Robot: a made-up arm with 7 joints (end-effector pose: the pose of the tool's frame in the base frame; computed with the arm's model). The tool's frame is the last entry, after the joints.
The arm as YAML. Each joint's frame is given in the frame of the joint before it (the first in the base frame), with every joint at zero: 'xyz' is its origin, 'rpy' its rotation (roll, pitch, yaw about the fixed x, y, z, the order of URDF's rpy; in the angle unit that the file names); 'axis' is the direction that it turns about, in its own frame. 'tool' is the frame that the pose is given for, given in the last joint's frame.
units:
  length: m
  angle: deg
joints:
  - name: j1
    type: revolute
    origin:
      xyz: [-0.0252, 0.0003, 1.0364]
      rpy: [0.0, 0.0, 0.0]
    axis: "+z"
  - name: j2
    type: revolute
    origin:
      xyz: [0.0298, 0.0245, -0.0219]
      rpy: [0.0, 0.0, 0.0]
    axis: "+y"
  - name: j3
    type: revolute
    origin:
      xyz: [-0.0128, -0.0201, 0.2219]
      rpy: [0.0, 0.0, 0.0]
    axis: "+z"
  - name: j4
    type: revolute
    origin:
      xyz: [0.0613, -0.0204, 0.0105]
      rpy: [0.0, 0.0, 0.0]
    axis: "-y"
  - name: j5
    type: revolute
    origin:
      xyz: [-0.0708, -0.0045, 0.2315]
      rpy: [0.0, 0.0, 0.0]
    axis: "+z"
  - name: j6
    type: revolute
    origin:
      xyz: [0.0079, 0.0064, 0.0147]
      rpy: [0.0, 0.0, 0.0]
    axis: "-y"
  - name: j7
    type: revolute
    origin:
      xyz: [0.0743, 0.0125, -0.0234]
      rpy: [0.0, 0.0, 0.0]
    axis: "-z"
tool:
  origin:
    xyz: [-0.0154, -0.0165, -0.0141]
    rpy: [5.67, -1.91, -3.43]
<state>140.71 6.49 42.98 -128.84 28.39 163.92 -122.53</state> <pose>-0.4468 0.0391 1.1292 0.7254 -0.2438 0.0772 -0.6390</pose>
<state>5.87 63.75 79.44 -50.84 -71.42 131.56 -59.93</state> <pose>0.4459 0.3169 1.1964 0.4775 -0.0337 -0.3934 0.7849</pose>
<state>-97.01 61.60 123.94 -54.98 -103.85 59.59 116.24</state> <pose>0.2106 -0.4103 1.2863 0.1447 -0.0464 -0.2327 -0.9606</pose>
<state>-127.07 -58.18 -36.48 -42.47 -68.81 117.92 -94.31</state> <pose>0.0487 0.3606 1.4407 0.1939 -0.3770 0.5748 -0.6999</pose>
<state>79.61 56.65 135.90 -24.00 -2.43 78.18 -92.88</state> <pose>-0.1018 0.4255 1.4187 0.5226 -0.7346 0.0349 -0.4312</pose>
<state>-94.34 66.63 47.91 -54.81 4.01 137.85 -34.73</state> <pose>0.1187 -0.5692 1.0334 0.7979 0.1184 -0.4566 -0.3754</pose>
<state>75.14 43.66 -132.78 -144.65 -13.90 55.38 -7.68</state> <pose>0.0721 -0.1339 1.1532 0.6339 0.0017 0.5282 -0.5650</pose>
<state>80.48 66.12 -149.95 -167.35 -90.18 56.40 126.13</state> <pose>-0.0560 -0.0802 1.1788 0.2735 0.8857 0.0850 0.3653</pose>
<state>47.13 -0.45 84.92 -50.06 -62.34 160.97 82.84</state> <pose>-0.2038 0.1891 1.4835 0.3443 0.8529 -0.2329 0.3158</pose>
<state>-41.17 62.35 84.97 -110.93 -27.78 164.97 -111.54</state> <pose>0.4252 0.1375 1.1261 0.2583 0.0653 -0.4966 0.8261</pose>
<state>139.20 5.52 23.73 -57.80 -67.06 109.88 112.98</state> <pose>-0.3667 0.1549 1.4098 0.6949 0.6631 -0.0940 0.2619</pose>
